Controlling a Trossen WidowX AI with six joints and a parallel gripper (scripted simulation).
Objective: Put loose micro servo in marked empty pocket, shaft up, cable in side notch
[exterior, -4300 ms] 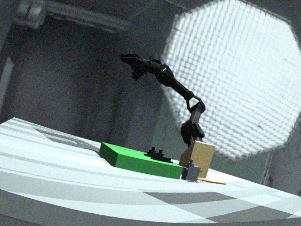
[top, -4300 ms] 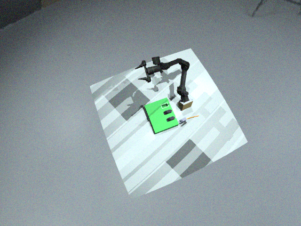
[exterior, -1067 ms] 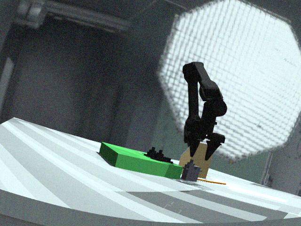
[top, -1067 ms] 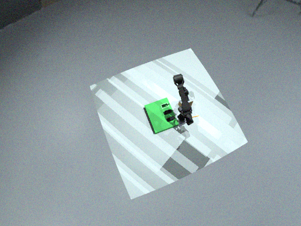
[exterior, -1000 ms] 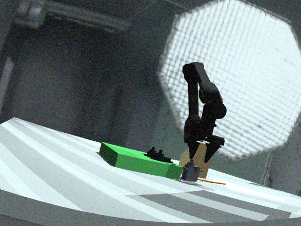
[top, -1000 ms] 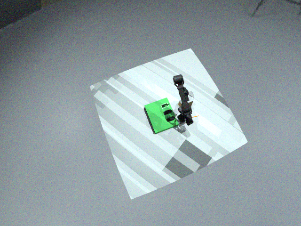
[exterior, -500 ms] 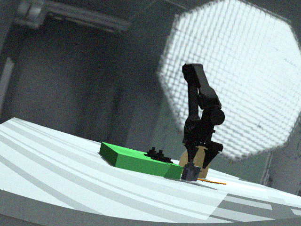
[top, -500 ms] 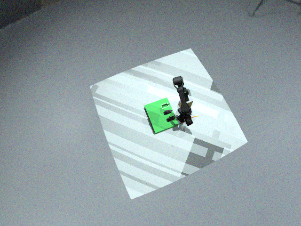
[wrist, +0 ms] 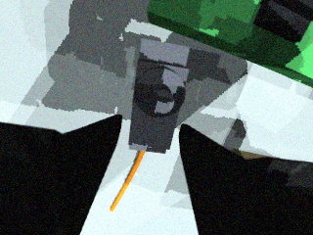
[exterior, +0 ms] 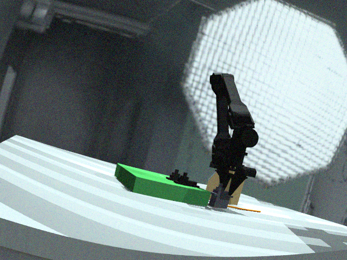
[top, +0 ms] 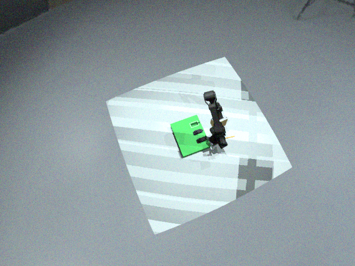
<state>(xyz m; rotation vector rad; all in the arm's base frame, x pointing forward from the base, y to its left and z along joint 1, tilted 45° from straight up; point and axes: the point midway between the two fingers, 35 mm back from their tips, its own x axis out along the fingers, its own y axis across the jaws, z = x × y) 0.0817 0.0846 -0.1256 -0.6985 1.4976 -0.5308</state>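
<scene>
My gripper tip is now 22 cm short of the deck, 13 cm to the left of it and 2 cm above it.
</scene>
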